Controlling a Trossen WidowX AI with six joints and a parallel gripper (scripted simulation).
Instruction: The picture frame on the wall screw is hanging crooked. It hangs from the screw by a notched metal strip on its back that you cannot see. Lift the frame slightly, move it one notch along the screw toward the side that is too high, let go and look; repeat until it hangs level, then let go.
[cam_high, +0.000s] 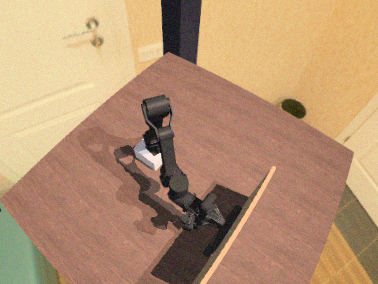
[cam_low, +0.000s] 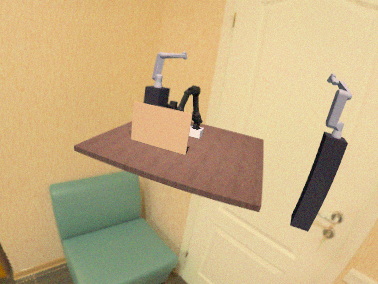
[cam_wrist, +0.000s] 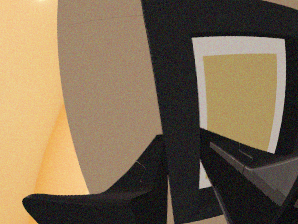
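Right now the picture frame is 1 cm ahead of my gripper tip and 5 cm below it. Round my gripper tip: wall panel: 2 cm ahead, 7 cm below.
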